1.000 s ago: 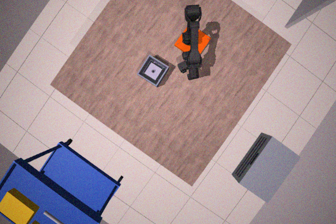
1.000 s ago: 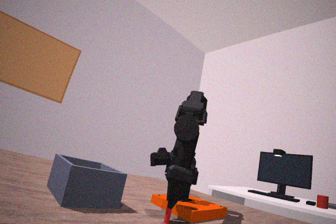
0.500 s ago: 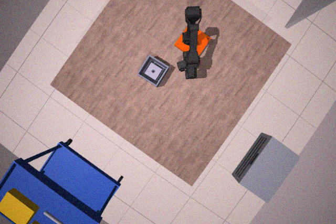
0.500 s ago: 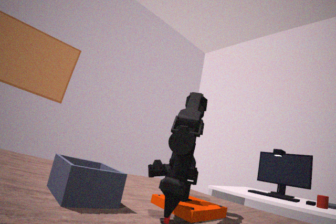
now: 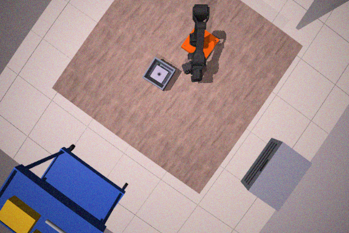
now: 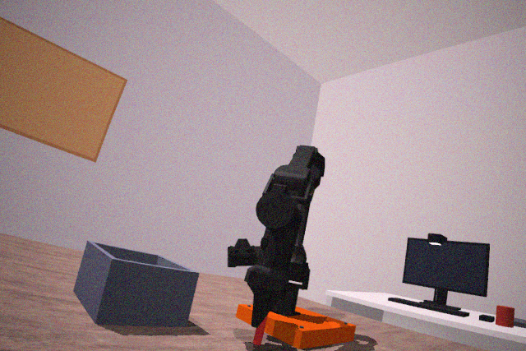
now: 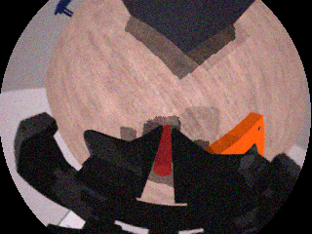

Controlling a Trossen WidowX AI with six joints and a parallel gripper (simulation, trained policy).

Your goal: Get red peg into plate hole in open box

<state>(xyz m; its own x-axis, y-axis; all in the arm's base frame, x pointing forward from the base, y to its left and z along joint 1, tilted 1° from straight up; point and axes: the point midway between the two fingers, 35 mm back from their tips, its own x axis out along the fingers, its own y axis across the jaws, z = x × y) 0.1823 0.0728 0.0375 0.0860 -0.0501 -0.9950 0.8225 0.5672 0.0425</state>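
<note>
My gripper tip is 19 cm to the left of the grey box, 13 cm short of it and 1 cm above it. From my gripper tip the other things lie so: red peg: 1 cm to the left, 1 cm behind, 1 cm above.
</note>
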